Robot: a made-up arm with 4 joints. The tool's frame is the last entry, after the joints. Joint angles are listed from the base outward.
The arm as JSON. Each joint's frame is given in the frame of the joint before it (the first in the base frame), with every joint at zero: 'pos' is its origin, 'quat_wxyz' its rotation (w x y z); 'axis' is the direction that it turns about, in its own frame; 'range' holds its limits. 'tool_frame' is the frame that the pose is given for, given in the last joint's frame.
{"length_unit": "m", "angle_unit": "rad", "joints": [
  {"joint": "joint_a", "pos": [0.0, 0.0, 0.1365], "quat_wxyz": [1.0, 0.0, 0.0, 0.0], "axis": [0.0, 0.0, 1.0], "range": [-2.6, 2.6]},
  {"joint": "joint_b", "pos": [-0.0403, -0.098, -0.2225], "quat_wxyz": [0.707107, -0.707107, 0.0, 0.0], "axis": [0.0, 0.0, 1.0], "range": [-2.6, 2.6]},
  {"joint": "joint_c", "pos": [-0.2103, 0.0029, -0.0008], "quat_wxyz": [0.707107, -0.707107, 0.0, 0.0], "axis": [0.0, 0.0, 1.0], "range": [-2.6, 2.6]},
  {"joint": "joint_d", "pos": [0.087, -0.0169, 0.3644], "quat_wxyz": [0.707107, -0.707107, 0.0, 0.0], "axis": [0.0, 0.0, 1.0], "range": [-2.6, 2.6]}
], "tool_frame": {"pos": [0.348, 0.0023, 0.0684], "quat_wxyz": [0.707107, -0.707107, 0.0, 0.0]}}
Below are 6 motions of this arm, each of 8 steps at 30 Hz.
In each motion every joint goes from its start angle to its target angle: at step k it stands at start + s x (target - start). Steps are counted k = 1, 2, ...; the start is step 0. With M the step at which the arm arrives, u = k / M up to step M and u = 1 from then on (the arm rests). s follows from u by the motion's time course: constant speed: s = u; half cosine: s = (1 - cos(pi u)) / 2; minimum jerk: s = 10 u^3 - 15 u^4 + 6 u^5.
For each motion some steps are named. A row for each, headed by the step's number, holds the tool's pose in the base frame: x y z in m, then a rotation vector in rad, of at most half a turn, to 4 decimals.
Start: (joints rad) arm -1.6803 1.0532 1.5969 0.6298
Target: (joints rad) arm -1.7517 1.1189 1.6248 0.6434
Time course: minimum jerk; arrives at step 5
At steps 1, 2, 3, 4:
1: -0.4254 0.3641 0.0721 -0.7295 1.4732 -2.4432
2: -0.4177 0.3694 0.0795 -0.7230 1.5091 -2.4404
3: -0.4068 0.3764 0.0898 -0.7130 1.5595 -2.4354
4: -0.3991 0.3809 0.0971 -0.7052 1.5953 -2.4310

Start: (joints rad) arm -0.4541 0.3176 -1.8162 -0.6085
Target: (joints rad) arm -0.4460 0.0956 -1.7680 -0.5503
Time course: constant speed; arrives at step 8
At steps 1, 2, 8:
1: -0.2738 0.4425 -0.5536 -0.1307 0.6344 1.3981
2: -0.2595 0.4368 -0.5629 -0.1515 0.6178 1.3859
8: -0.1702 0.4013 -0.6084 -0.2739 0.5125 1.3135

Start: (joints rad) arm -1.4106 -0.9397 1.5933 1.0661
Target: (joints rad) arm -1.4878 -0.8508 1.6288 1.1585
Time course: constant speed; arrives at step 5
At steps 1, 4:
1: -0.3637 0.1049 -0.3358 1.2073 1.1448 2.2151
4: -0.3421 0.1457 -0.3271 1.2885 1.0155 2.1720

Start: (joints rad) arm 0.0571 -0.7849 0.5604 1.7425
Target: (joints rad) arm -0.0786 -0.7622 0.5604 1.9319
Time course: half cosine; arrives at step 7
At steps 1, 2, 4, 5, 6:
1: -0.1695 -0.1629 -0.2586 -0.2812 -2.4514 -0.6327
2: -0.1773 -0.1551 -0.2648 -0.3157 -2.4735 -0.6394
4: -0.1988 -0.1300 -0.2844 -0.4242 -2.5385 -0.6562
5: -0.2076 -0.1175 -0.2940 -0.4774 -2.5681 -0.6620
6: -0.2132 -0.1088 -0.3007 -0.5148 -2.5880 -0.6651

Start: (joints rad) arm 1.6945 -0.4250 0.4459 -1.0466
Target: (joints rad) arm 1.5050 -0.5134 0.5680 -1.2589
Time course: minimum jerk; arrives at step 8
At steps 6, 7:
6: 0.2605 0.2271 -0.7261 -0.1871 0.8539 1.0673
7: 0.2625 0.2230 -0.7291 -0.1763 0.8709 1.0470

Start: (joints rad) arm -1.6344 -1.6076 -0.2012 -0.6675
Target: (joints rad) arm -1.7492 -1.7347 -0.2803 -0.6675
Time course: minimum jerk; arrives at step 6
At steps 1, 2, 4, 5, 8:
1: -0.1119 -0.5274 0.0922 -0.8998 -0.5515 -1.4124
2: -0.1170 -0.5214 0.1046 -0.9348 -0.5477 -1.4195
4: -0.1326 -0.4999 0.1444 -1.0529 -0.5291 -1.4423
5: -0.1368 -0.4929 0.1560 -1.0888 -0.5218 -1.4488
8: -0.1376 -0.4915 0.1583 -1.0961 -0.5202 -1.4501

